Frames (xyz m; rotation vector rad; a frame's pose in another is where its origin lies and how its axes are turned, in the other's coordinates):
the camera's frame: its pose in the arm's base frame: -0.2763 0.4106 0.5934 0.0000 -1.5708 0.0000
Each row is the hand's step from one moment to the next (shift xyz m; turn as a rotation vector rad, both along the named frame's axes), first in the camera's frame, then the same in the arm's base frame.
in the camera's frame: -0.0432 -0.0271 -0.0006 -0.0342 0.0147 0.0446
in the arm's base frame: 0.0006 -0.0271 -0.0432 -0.0446 0.0147 -0.0342
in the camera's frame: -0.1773 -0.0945 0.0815 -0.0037 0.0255 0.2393
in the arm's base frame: -0.0815 -0.0945 -0.1773 -0.2393 0.0255 -0.0037
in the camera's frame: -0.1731 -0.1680 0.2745 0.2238 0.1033 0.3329
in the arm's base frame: -0.2745 -0.1680 -0.1731 -0.3329 0.1033 0.2238
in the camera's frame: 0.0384 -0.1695 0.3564 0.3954 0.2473 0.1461
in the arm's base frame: -0.3564 -0.1695 0.0384 -0.1461 0.2473 0.3954
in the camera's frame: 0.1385 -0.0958 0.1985 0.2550 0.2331 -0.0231
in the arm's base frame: -0.1985 -0.0958 0.1385 0.0231 0.2331 0.2550
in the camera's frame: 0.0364 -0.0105 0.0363 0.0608 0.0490 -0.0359
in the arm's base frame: -0.0363 -0.0105 0.0364 0.0359 0.0490 0.0608
